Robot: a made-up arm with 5 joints. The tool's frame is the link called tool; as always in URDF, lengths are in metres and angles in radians. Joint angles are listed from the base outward. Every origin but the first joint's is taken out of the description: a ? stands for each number. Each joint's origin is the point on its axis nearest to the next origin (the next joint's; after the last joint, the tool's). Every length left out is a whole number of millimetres.
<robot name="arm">
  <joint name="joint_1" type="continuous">
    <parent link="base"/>
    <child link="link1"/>
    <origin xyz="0 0 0.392" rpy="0 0 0"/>
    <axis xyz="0 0 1"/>
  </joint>
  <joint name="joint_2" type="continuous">
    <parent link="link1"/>
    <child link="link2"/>
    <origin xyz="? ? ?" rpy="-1.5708 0 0"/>
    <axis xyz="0 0 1"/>
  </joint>
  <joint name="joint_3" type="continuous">
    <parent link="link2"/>
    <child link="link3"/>
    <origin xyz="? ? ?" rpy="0 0 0"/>
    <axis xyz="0 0 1"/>
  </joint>
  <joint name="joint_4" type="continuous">
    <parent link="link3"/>
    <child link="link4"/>
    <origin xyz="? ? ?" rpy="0 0 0"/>
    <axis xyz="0 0 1"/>
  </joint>
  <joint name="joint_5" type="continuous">
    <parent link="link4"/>
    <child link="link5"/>
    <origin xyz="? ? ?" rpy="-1.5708 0 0"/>
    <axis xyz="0 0 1"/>
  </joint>
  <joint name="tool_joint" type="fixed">
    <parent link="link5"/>
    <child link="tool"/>
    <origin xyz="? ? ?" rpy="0 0 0"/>
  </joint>
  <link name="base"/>
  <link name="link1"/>
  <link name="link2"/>
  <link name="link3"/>
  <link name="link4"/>
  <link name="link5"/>
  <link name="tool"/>
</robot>
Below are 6 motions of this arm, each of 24 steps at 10 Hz.
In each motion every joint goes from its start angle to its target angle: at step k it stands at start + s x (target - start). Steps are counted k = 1, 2, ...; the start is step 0. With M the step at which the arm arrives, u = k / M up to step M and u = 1 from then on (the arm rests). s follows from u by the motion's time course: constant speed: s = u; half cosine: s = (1 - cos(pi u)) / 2; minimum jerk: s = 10 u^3 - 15 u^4 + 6 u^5.
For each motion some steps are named. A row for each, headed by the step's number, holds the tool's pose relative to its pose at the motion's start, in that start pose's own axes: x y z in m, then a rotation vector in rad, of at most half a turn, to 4 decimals.
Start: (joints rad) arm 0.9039 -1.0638 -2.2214 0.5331 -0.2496
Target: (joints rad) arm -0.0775 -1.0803 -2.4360 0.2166 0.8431
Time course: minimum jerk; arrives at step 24
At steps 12, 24:
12: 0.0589 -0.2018 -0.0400 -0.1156 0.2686 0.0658
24: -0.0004 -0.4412 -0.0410 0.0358 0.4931 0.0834

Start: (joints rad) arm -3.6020 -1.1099 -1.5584 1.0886 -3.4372
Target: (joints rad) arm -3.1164 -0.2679 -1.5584 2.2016 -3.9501
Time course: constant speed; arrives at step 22
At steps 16, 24:
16: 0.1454 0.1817 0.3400 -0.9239 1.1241 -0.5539
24: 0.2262 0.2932 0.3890 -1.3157 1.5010 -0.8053

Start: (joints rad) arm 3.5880 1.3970 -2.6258 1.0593 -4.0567
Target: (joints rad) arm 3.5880 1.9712 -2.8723 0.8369 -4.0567
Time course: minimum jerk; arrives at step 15
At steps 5, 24:
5: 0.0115 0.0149 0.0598 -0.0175 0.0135 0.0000
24: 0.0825 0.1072 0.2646 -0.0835 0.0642 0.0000

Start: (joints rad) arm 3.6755 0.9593 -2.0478 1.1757 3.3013
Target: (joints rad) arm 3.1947 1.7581 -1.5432 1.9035 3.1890
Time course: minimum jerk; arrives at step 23
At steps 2, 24:
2: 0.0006 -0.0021 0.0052 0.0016 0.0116 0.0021
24: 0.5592 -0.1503 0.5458 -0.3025 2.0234 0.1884

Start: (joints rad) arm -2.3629 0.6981 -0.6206 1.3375 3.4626
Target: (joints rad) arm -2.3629 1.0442 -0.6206 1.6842 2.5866
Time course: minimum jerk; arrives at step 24
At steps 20, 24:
20: 0.0104 -0.0035 0.1586 -0.0697 0.6843 -0.8125
24: 0.0118 -0.0039 0.1640 -0.0834 0.7098 -0.8398

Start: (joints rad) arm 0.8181 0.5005 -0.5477 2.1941 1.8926
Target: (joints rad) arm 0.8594 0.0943 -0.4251 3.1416 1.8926
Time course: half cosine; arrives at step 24
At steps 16, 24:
16: 0.0309 0.1170 0.0182 -0.4656 0.1776 0.0230
24: 0.0404 0.1557 0.0240 -0.6215 0.2345 0.0332

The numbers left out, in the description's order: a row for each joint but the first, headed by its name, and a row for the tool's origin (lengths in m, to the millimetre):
joint_2: 0 0 0
joint_3: 0.04 -0.213 0
joint_4: 0.113 0.5 0
joint_5: 0.048 0.061 0
tool: 0 0 0

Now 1 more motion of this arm.
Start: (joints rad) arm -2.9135 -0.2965 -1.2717 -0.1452 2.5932
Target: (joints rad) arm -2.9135 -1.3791 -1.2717 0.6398 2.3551
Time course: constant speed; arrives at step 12
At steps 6, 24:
6: -0.2038 -0.1245 -0.2138 0.0850 -0.1222 -0.1188
24: -0.2878 -0.1758 -0.5179 0.1846 -0.2343 -0.2363

